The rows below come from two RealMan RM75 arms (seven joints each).
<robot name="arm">
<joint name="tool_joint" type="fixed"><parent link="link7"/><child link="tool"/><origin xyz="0 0 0" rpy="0 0 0"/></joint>
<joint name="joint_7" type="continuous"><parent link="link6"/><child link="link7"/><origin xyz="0 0 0.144" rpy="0 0 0"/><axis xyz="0 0 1"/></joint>
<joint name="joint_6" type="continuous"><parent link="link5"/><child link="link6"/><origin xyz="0 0 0" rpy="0 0 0"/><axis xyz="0 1 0"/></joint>
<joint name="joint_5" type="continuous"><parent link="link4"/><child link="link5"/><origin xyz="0 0 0.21" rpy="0 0 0"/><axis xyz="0 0 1"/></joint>
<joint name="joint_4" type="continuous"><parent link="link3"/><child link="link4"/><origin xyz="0 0 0" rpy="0 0 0"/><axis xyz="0 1 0"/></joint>
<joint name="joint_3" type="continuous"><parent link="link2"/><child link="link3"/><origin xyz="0 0 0.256" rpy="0 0 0"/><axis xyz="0 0 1"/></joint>
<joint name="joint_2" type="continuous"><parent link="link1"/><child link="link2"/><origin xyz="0 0 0" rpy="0 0 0"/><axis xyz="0 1 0"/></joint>
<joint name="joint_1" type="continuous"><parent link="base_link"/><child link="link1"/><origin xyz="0 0 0.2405" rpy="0 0 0"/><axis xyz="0 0 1"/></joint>
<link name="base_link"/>
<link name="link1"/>
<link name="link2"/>
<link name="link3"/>
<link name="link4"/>
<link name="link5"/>
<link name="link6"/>
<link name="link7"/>
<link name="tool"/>
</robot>
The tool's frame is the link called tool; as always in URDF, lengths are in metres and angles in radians. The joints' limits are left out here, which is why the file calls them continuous.
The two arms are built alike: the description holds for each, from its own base.
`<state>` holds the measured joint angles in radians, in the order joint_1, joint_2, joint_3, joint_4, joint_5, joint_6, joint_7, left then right.
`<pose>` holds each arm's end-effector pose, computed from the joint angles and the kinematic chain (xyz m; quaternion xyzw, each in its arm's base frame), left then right.
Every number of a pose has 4 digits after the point. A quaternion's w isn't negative.
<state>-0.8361 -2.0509 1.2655 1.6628 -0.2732 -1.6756 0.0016 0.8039 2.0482 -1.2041 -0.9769 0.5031 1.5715 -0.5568</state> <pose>-0.0761 0.3957 0.0896 -0.8090 -0.4285 0.0637 0.3973 0.1984 0.3808 -0.0038 -0.8756 0.4219 -0.1968 0.1285</pose>
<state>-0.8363 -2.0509 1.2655 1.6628 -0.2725 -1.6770 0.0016 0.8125 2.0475 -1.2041 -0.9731 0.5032 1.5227 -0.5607</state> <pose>-0.0762 0.3956 0.0896 -0.8089 -0.4287 0.0644 0.3973 0.1950 0.3891 -0.0038 -0.8798 0.4123 -0.1845 0.1481</pose>
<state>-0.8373 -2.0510 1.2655 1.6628 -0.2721 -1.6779 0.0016 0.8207 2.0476 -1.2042 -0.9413 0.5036 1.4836 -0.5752</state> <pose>-0.0759 0.3956 0.0895 -0.8090 -0.4284 0.0646 0.3973 0.1971 0.3930 -0.0074 -0.8817 0.4077 -0.1812 0.1536</pose>
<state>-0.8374 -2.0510 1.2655 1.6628 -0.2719 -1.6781 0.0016 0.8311 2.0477 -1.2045 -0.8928 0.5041 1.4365 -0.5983</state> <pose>-0.0759 0.3956 0.0896 -0.8090 -0.4285 0.0647 0.3973 0.2016 0.3963 -0.0130 -0.8837 0.4026 -0.1802 0.1569</pose>
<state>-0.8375 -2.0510 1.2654 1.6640 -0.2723 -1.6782 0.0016 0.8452 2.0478 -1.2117 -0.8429 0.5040 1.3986 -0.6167</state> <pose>-0.0756 0.3955 0.0897 -0.8091 -0.4281 0.0642 0.3974 0.2052 0.3982 -0.0194 -0.8854 0.3970 -0.1843 0.1566</pose>
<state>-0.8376 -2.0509 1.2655 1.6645 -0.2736 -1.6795 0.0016 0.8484 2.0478 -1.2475 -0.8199 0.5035 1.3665 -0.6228</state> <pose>-0.0755 0.3953 0.0896 -0.8094 -0.4281 0.0644 0.3967 0.2078 0.3984 -0.0252 -0.8878 0.3850 -0.1952 0.1598</pose>
